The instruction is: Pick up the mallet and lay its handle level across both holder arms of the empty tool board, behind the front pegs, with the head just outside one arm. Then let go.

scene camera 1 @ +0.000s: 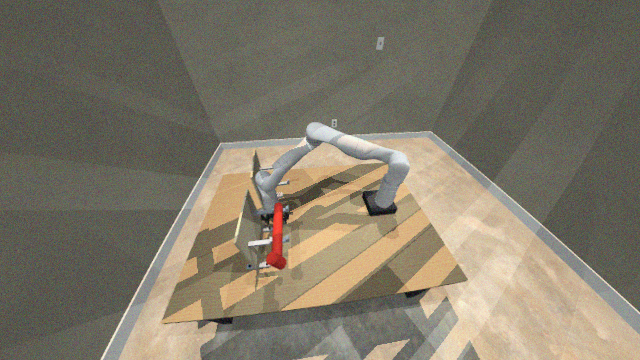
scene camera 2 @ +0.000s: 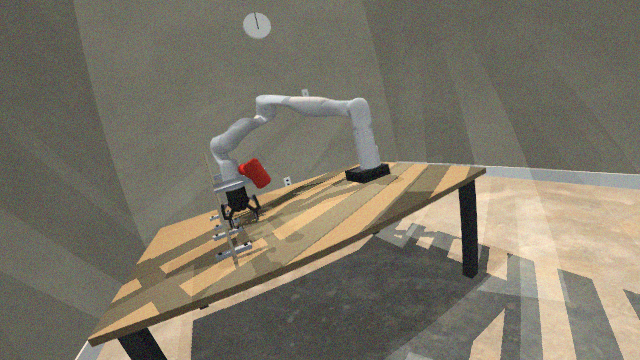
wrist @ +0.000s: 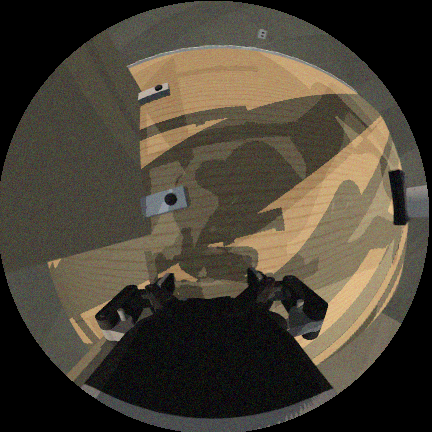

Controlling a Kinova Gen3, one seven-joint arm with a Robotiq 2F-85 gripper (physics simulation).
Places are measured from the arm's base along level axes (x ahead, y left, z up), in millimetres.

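Pixels of known places: gripper, between the fingertips: (scene camera 2: 245,225) (wrist: 209,279); arm's base, origin of its link: (scene camera 1: 382,201) (scene camera 2: 369,167).
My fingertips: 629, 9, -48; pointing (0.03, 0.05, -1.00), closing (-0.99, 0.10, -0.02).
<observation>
For each thing: its middle in the pictures, then the offset to it from my fingertips, as dx, dy, dz.
- red mallet, middle of its body: (scene camera 2: 249,171) (scene camera 1: 277,230) -44, +173, +210
- second tool board, middle of its body: (scene camera 2: 225,184) (scene camera 1: 270,181) +13, -188, +153
The red mallet (scene camera 1: 277,227) (scene camera 2: 255,173) lies with its handle across the two upper holder arms of the near tool board (scene camera 1: 250,225), and looks about level. In scene camera 1 the handle shows between the board and the tip of the near holder arm (scene camera 1: 258,243). The mallet's head is just outside that arm. My gripper (scene camera 2: 245,223) (wrist: 209,279) is open and empty, pointing down near the handle's far end, with its fingertips lower than the handle. Contact there is partly hidden. The mallet does not show in the wrist view.
A second tool board (scene camera 1: 255,167) stands farther back, close to my wrist and forearm. Light metal bars (wrist: 165,201) (wrist: 154,93) with black round ends show in the wrist view. The near board's lower foot bars (scene camera 2: 240,250) sit on the wooden table (scene camera 1: 350,280) (scene camera 2: 320,255).
</observation>
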